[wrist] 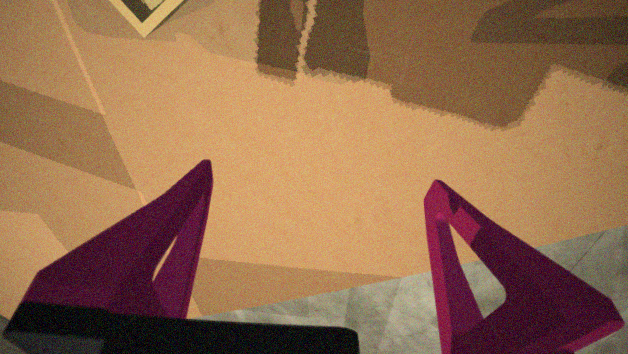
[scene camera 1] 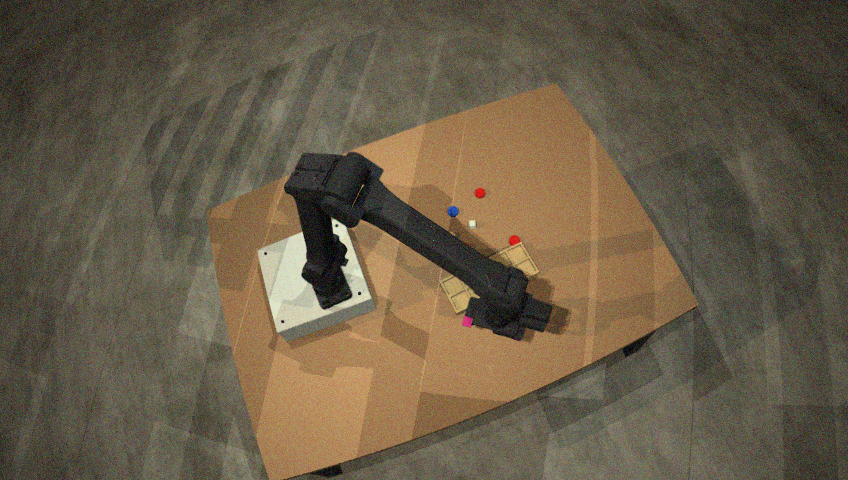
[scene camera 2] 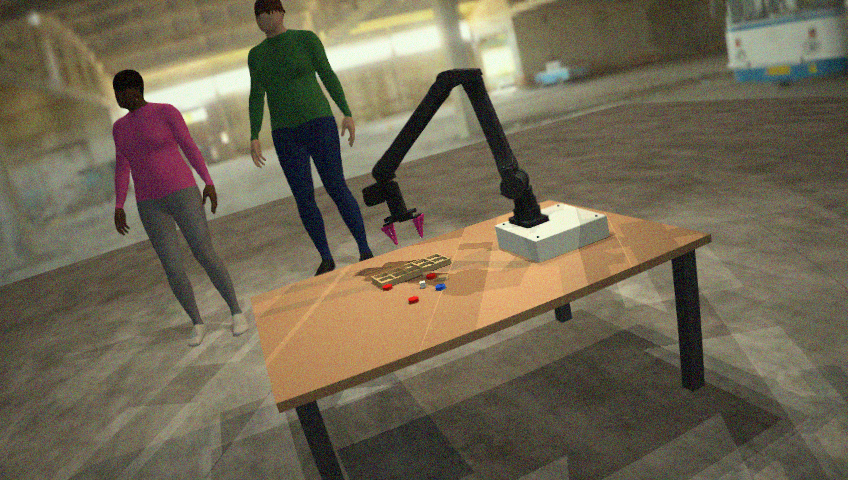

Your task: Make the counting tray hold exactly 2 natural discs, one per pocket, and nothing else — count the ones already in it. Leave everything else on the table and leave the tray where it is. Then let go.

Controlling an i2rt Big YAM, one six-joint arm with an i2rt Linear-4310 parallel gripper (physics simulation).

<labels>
my gripper: open, holds nothing
a wooden counting tray (scene camera 1: 516,256): on the table
</labels>
